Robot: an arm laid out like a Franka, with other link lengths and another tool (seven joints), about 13 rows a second.
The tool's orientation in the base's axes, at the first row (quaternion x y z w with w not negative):
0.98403 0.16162 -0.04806 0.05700
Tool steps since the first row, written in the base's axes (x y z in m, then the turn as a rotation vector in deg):
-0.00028 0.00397 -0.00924 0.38 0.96 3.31
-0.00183 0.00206 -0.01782 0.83 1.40 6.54
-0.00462 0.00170 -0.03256 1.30 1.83 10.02
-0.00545 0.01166 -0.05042 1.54 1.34 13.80
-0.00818 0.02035 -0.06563 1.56 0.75 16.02
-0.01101 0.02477 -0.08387 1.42 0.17 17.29
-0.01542 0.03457 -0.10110 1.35 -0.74 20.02
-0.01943 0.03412 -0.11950 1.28 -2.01 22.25
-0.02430 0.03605 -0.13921 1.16 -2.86 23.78
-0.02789 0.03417 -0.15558 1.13 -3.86 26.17
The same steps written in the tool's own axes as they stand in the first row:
0.00202 -0.00472 0.00865 0.28 -0.46 -3.42
0.00093 -0.00425 0.01750 0.48 -0.42 -6.71
-0.00015 -0.00624 0.03233 0.67 -0.33 -10.24
0.00420 -0.01761 0.04879 0.31 0.57 -13.94
0.00606 -0.02814 0.06292 -0.10 1.35 -16.06
0.00684 -0.03498 0.08061 -0.56 1.97 -17.23
0.00769 -0.04730 0.09674 -1.22 3.07 -19.81
0.00585 -0.04995 0.11529 -1.94 4.46 -21.84
0.00408 -0.05525 0.13491 -2.49 5.37 -23.24
0.00196 -0.05622 0.15161 -3.10 6.53 -25.47

